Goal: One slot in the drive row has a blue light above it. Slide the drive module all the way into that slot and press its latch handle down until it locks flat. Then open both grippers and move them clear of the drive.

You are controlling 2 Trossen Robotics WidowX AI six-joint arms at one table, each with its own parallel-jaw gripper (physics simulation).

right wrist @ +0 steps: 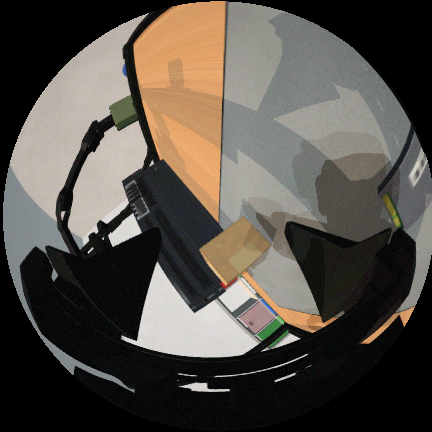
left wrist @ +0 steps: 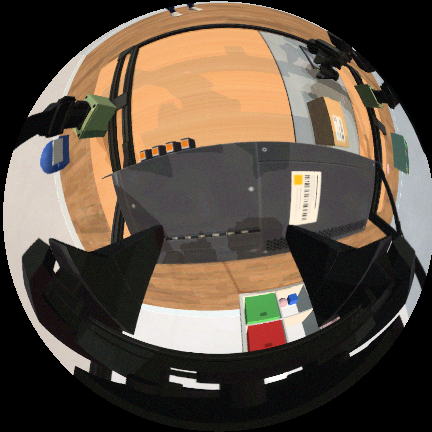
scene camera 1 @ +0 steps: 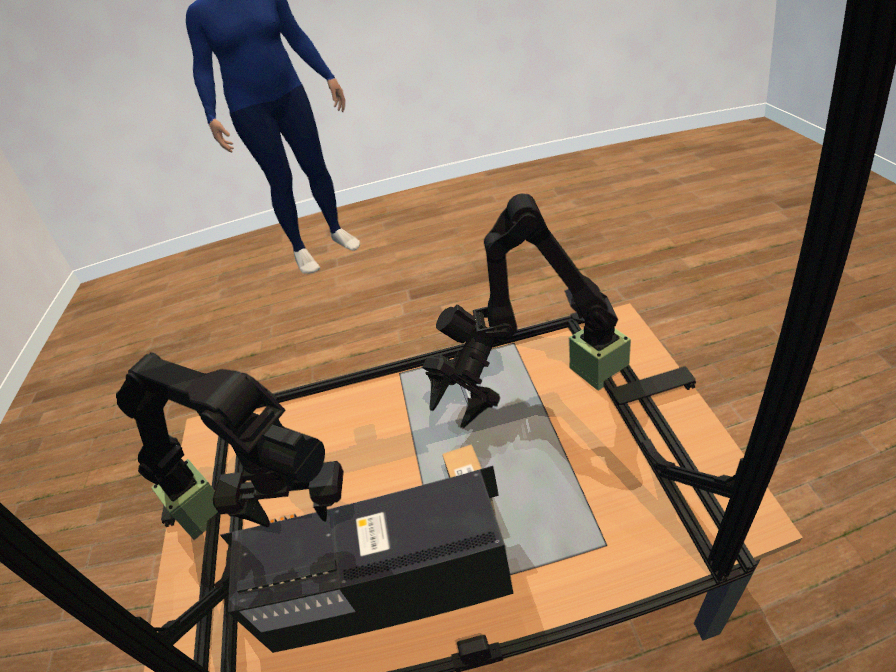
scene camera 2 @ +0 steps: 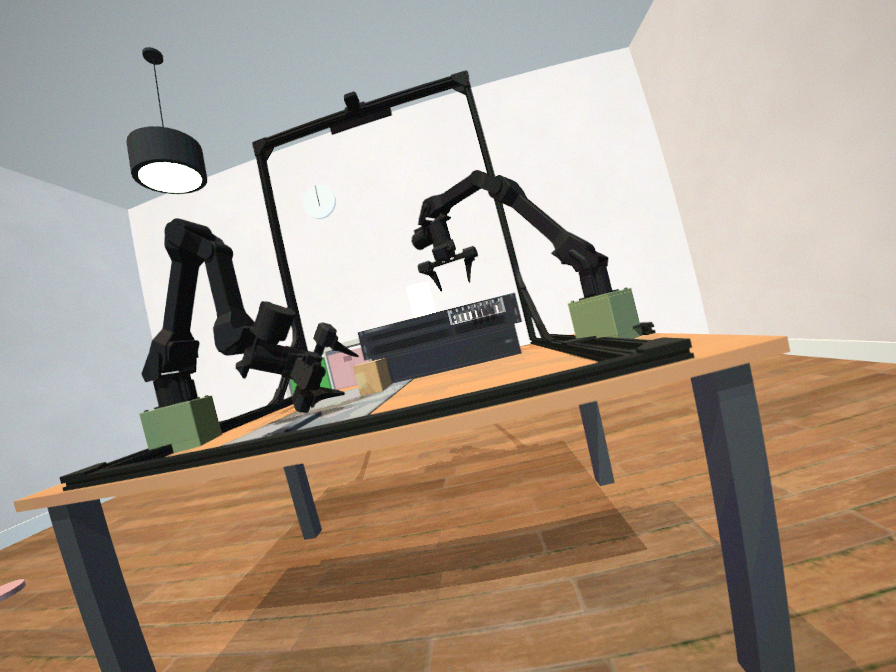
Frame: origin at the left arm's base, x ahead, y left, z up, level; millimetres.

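Seen in the pictures: left gripper, fingertip midpoint: (right wrist: 125, 231) (left wrist: 226, 231) (scene camera 1: 296, 522) (scene camera 2: 455, 287); right gripper, fingertip midpoint: (right wrist: 224, 231) (left wrist: 315, 70) (scene camera 1: 447, 419) (scene camera 2: 351, 374); left arm's base, link origin: (right wrist: 113, 118) (left wrist: 81, 114) (scene camera 1: 178, 484) (scene camera 2: 598, 295); right arm's base, link origin: (scene camera 1: 599, 337) (scene camera 2: 178, 403).
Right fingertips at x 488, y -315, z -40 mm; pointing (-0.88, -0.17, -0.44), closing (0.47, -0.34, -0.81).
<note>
Offsets run from my right fingertips to a thing's top centre. "spot": to the spot under its first point. Level surfaces: height alone.
The dark drive module {dx +141, dy +63, dz -55 mm} (scene camera 2: 293, 425) (left wrist: 309, 57) (right wrist: 419, 167) lies on the grey mat {dz -65 mm} (scene camera 1: 557, 513) (right wrist: 250, 50). In the right wrist view it shows at the right edge, with a white label and a yellow-green strip. The black drive chassis {dx -335, dy -136, dz +109 mm} (scene camera 1: 427, 517) (scene camera 2: 441, 355) (left wrist: 200, 190) (right wrist: 180, 215) has its drive row {spot: dx -377, dy +3, dz +86 mm} (scene camera 2: 475, 310) (right wrist: 138, 200) at one end. No blue light can be made out. My right gripper (scene camera 1: 448, 418) (scene camera 2: 350, 374) (right wrist: 224, 231) is open and empty, low over the mat near the module. My left gripper (scene camera 1: 295, 519) (scene camera 2: 454, 285) (left wrist: 226, 231) is open and empty above the chassis.
A brown cardboard box {dx -88, dy -131, dz +15 mm} (scene camera 1: 459, 457) (scene camera 2: 372, 376) (left wrist: 320, 120) (right wrist: 235, 250) stands on the mat between the right gripper and the chassis. Several orange-marked parts {spot: dx -390, dy +4, dz +103 mm} (left wrist: 170, 146) stick out from the chassis front. Black frame rails (scene camera 2: 405, 413) edge the table.
</note>
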